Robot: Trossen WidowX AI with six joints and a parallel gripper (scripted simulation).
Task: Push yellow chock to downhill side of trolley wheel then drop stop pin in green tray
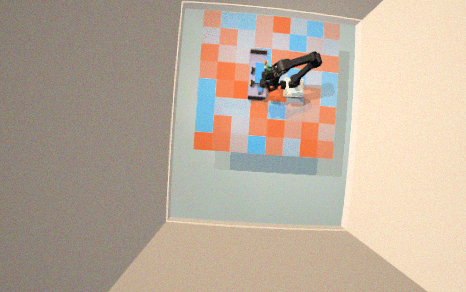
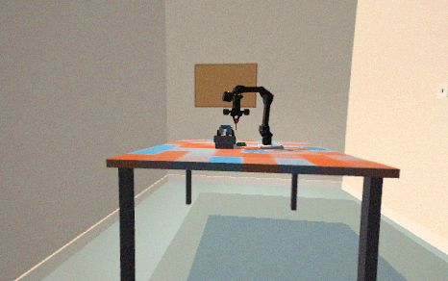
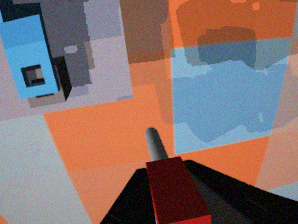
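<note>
Right now my gripper tip is 23 cm to the left of the green tray, 19 cm above it and 8 cm past it. Round my gripper tip: blue trolley (16 cm to the right, 7 cm below, 6 cm ahead); then grey ramp (16 cm to the right, 13 cm below, 6 cm ahead); then red-headed stop pin (right at my gripper tip).
</note>
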